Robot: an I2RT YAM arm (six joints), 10 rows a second.
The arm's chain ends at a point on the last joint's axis. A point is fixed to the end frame.
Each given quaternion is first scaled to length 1.
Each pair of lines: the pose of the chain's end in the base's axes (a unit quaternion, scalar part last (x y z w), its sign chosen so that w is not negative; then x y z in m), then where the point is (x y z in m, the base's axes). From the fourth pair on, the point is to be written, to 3 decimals.
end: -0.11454 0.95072 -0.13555 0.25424 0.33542 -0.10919 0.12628
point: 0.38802 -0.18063 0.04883
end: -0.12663 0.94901 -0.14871 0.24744 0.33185 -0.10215 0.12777
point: 0.38458 -0.17535 0.05208
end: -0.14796 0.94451 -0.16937 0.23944 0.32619 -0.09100 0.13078
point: 0.38003 -0.16659 0.05829
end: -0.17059 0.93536 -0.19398 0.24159 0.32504 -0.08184 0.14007
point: 0.382 -0.160 0.073
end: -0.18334 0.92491 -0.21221 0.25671 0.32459 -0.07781 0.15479
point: 0.386 -0.157 0.092
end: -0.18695 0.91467 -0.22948 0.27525 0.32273 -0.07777 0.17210
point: 0.387 -0.158 0.115
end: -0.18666 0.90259 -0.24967 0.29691 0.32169 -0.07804 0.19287
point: 0.389 -0.160 0.142
